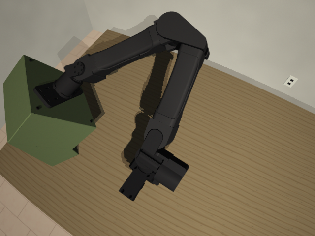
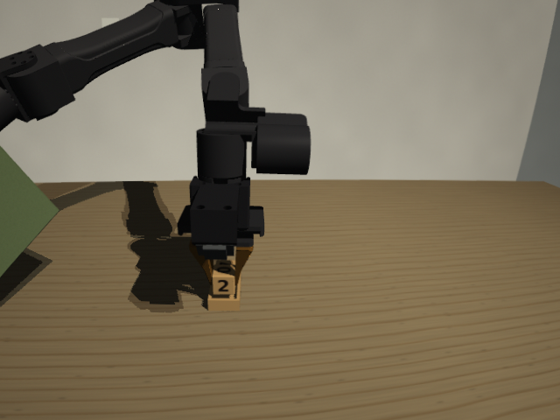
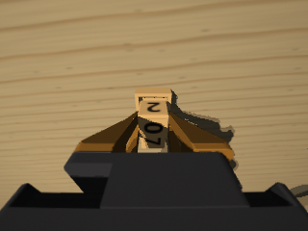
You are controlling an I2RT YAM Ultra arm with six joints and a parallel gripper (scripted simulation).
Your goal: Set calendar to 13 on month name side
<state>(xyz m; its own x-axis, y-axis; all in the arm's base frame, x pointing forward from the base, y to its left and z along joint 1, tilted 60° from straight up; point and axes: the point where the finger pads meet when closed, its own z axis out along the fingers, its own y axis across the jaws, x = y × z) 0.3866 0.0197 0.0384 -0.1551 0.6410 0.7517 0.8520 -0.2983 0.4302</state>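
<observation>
The wooden cube is right at my hand. From my hand the other things lie so: wooden tray: 3 cm below, 2 cm to the left.
</observation>
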